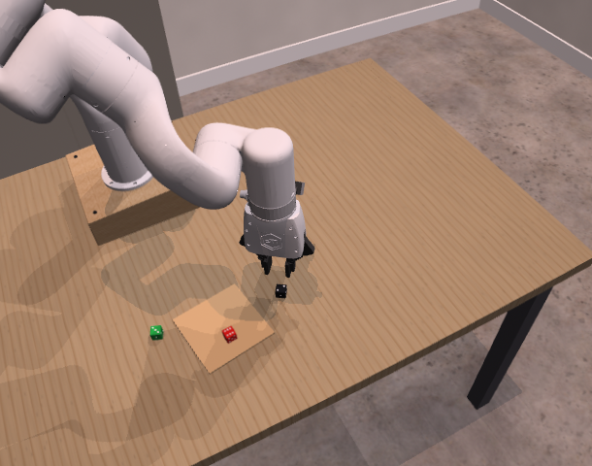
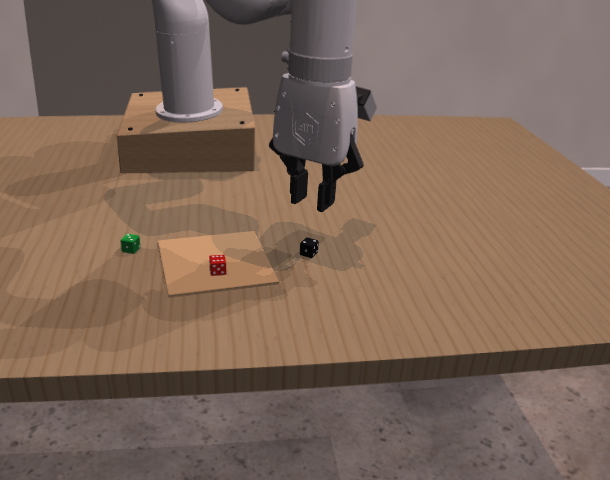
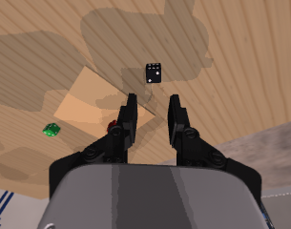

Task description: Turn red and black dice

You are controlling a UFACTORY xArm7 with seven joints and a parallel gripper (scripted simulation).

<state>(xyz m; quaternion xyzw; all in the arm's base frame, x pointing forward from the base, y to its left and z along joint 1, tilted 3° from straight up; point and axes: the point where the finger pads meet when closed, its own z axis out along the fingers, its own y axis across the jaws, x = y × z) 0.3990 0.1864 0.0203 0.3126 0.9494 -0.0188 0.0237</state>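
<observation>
My hand is 9 cm above the black die. Also, from my hand: red die (5 cm ahead, 13 cm to the right, 8 cm below); then tan mat (2 cm ahead, 13 cm to the right, 10 cm below); then green die (2 cm behind, 25 cm to the right, 9 cm below).
</observation>
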